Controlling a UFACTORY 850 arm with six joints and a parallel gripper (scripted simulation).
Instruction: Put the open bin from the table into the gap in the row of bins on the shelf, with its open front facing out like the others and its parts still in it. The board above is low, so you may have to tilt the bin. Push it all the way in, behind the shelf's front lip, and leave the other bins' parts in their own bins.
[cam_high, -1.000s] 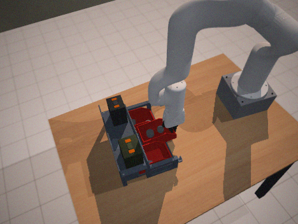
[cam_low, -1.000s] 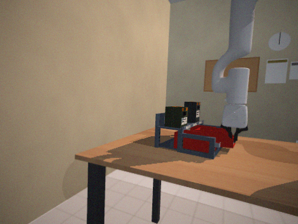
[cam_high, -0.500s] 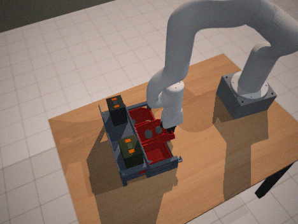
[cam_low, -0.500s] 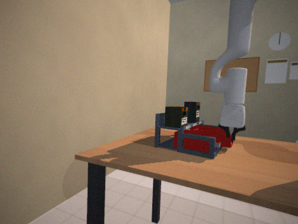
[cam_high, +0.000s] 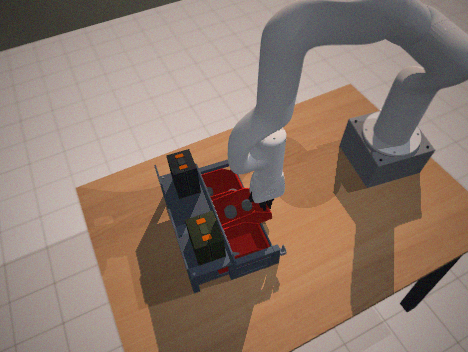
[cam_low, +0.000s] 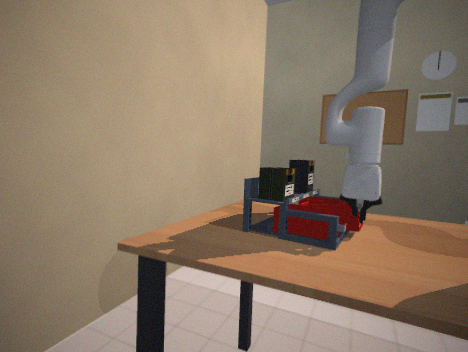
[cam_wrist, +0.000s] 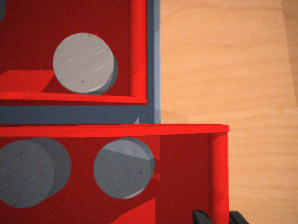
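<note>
Right now the blue-grey shelf is 140 mm ahead of my hand and 60 mm to the right of it. The rest, counted from my hand: grey disc (120 mm to the right, 40 mm below, 40 mm ahead).
</note>
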